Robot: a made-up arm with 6 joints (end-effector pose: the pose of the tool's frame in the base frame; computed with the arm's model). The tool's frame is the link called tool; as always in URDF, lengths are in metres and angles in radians.
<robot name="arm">
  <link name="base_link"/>
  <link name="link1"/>
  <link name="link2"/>
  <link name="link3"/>
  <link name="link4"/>
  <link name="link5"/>
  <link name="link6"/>
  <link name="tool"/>
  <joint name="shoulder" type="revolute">
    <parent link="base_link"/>
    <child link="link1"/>
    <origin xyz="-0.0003 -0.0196 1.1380"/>
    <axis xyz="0 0 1"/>
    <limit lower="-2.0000" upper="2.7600"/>
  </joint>
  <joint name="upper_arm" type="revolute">
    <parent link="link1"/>
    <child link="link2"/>
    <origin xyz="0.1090 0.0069 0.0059" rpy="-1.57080 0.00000 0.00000"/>
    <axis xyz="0 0 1"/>
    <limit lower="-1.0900" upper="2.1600"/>
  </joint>
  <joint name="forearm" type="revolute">
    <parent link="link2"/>
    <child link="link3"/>
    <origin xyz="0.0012 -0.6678 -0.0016" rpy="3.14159 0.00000 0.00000"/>
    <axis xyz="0 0 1"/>
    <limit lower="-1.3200" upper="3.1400"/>
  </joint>
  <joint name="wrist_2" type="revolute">
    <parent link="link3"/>
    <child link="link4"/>
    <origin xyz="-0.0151 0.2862 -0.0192" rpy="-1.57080 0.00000 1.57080"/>
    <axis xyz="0 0 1"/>
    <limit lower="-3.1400" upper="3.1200"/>
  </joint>
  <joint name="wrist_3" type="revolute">
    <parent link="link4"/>
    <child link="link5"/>
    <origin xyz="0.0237 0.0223 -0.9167" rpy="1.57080 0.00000 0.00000"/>
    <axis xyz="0 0 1"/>
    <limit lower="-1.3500" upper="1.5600"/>
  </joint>
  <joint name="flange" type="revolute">
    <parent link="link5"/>
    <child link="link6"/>
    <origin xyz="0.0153 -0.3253 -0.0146" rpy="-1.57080 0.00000 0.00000"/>
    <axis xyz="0 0 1"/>
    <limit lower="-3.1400" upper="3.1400"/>
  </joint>
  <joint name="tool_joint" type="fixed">
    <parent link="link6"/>
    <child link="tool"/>
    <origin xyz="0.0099 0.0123 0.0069" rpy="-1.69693 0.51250 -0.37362"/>
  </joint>
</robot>
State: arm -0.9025 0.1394 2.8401 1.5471 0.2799 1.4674
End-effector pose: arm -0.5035 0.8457 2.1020 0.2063 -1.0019 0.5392
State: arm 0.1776 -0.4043 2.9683 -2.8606 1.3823 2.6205
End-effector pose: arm -1.0599 -0.3101 1.5661 0.8925 -1.6113 -1.5582
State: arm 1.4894 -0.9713 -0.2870 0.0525 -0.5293 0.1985
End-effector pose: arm -0.0389 0.3585 2.4013 -0.4207 -1.4237 0.1316
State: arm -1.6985 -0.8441 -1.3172 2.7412 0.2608 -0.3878
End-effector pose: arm -0.0600 -0.7648 1.1704 -2.5434 0.4413 0.6842
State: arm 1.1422 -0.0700 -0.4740 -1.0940 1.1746 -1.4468
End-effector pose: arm 0.7142 0.9324 1.8430 1.0479 0.5709 -0.6017
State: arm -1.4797 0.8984 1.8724 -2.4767 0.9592 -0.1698
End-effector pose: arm -0.0915 -1.1963 2.4821 1.9447 -1.0136 -1.9367
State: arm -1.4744 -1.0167 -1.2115 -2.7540 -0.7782 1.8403
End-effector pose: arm 0.1308 -0.7540 1.7555 -0.5116 -0.4887 -2.2717
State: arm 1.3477 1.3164 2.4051 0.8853 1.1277 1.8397
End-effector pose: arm -0.1008 0.8623 2.4386 0.2328 0.9596 2.3499
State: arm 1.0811 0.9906 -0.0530 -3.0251 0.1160 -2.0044
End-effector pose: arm 0.6924 1.2636 0.5627 -1.5397 -1.7282 1.3074
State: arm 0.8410 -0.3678 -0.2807 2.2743 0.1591 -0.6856
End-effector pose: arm 0.6482 0.8227 2.0601 -1.5434 -2.4000 -0.1528
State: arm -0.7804 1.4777 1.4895 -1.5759 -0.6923 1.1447
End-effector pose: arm 1.5044 -1.2314 1.5564 -0.8286 -0.3252 -1.1225
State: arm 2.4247 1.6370 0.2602 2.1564 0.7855 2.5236
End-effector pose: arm -0.9789 0.5495 0.0164 -2.2504 0.4029 1.0956
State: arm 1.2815 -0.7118 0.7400 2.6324 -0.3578 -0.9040
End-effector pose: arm -0.1082 -0.5090 2.8904 -0.6694 -1.4907 -2.2082
